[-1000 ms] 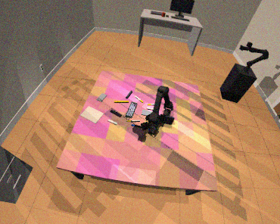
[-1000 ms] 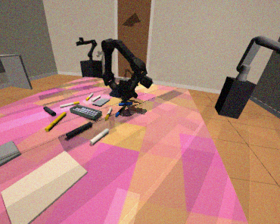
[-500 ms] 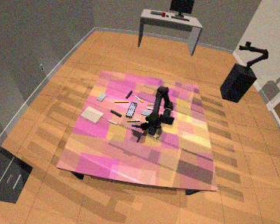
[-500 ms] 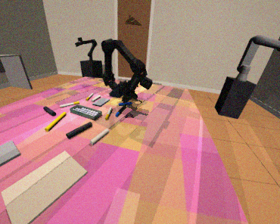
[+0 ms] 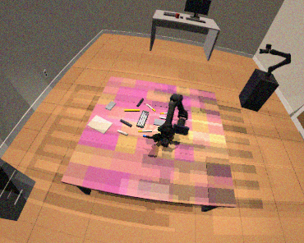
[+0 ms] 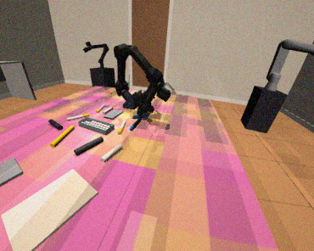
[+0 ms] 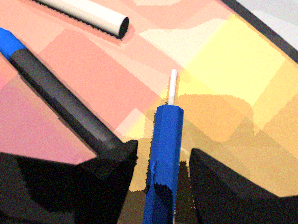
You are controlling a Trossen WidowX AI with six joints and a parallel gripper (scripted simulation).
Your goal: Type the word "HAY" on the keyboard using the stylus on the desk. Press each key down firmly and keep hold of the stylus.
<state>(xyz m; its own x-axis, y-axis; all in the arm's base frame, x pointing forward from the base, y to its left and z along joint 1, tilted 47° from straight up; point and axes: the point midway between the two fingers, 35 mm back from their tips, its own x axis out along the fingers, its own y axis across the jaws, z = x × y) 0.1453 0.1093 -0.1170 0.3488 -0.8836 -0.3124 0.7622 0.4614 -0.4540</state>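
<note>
My gripper tip is 10 mm to the left of the blue stylus, 10 mm short of it and 10 mm above it. From my gripper tip the other things lie so: yellow marker 330 mm ahead, 220 mm to the right, 10 mm below; then blue-tipped pen 100 mm ahead, 30 mm to the left, 10 mm below; then white sheet 550 mm ahead, 30 mm to the left, 10 mm below.
</note>
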